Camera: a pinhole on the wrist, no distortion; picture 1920 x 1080 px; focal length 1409.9 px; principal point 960.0 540.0 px. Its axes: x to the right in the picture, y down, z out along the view. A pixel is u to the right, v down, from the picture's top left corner.
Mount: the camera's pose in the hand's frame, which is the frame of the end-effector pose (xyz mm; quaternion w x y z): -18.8 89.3 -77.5 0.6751 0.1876 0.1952 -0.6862
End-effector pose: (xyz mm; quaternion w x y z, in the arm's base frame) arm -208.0 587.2 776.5 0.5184 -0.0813 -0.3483 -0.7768
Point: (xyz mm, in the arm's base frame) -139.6 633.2 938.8
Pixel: outside the picture
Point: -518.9 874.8 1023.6
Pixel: 944.6 680.7
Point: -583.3 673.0 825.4
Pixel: 1655.9 1023.4
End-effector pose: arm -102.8 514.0 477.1 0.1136 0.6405 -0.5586 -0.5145
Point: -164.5 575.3 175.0
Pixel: 1303.6 1027.4
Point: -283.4 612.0 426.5
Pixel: 418.1 479.2
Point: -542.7 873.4 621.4
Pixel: outside the picture
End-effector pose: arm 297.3 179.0 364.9 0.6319 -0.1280 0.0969 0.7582
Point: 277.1 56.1 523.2
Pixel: outside the picture
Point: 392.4 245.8 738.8
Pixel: 784.7 373.3
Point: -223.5 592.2 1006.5
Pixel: outside the picture
